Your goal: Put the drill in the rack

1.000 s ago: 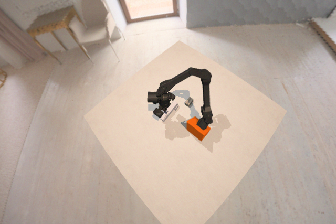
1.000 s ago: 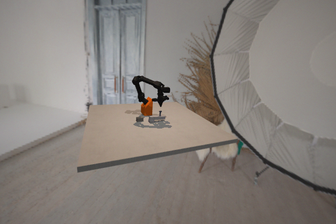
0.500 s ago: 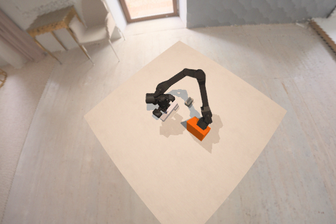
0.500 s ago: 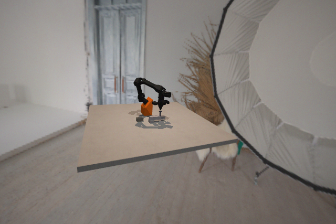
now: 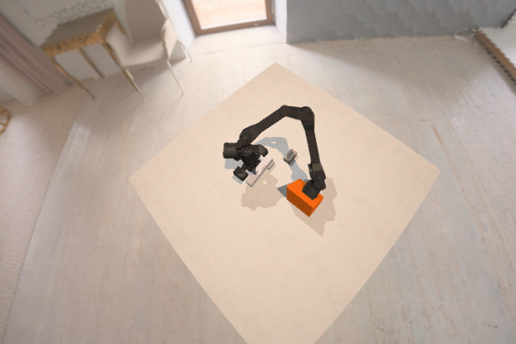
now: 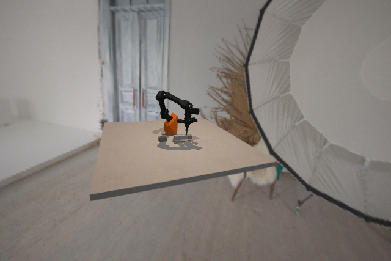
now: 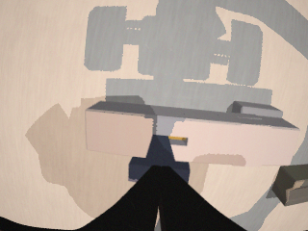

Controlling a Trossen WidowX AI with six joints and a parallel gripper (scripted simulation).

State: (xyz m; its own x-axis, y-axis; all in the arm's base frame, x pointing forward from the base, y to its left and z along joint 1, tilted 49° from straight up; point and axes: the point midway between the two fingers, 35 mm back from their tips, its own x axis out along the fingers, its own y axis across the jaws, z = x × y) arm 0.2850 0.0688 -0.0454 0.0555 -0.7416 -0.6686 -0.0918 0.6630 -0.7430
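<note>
The key lies 30 mm below my gripper tip. The rest, counted from my gripper tip: dark boxy part (60 mm behind, 210 mm to the right, 100 mm below); grey holder (40 mm to the right, 80 mm below); drill (60 mm to the right, 70 mm below).
</note>
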